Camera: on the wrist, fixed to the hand. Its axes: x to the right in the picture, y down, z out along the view.
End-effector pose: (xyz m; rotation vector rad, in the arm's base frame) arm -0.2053 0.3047 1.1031 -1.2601 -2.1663 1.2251
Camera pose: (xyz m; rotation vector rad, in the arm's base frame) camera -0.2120 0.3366 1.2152 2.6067 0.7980 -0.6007
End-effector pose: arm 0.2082 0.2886 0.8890 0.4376 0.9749 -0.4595
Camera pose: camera 0.1168 0.2546 0.8247 0.7109 0.7039 1.2088
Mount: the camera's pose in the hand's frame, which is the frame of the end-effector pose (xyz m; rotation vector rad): 0.0171 -0.0878 -0.0751 -0.4440 0.2709 1.5464
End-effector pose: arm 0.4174 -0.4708 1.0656 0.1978 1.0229 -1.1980
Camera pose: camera 0.3028 -0.4714 1.0432 0.6490 0.9495 0.4631
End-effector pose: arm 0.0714 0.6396 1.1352 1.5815 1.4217 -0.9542
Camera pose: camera -0.0125 0.7204 1.1440 1.8225 0.1772 0.4684
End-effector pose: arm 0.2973 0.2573 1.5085 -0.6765 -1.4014 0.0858
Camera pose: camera 0.3410 0.1647 1.5647 -1.9323 -0.3522 0.8685
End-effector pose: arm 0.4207 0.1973 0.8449 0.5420 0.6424 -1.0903
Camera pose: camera 0.3294 0.2056 0.7725 0.5893 0.4643 0.5758
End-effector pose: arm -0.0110 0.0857 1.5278 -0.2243 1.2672 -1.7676
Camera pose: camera -0.1157 0.1262 1.5601 0.6354 1.3508 -0.1845
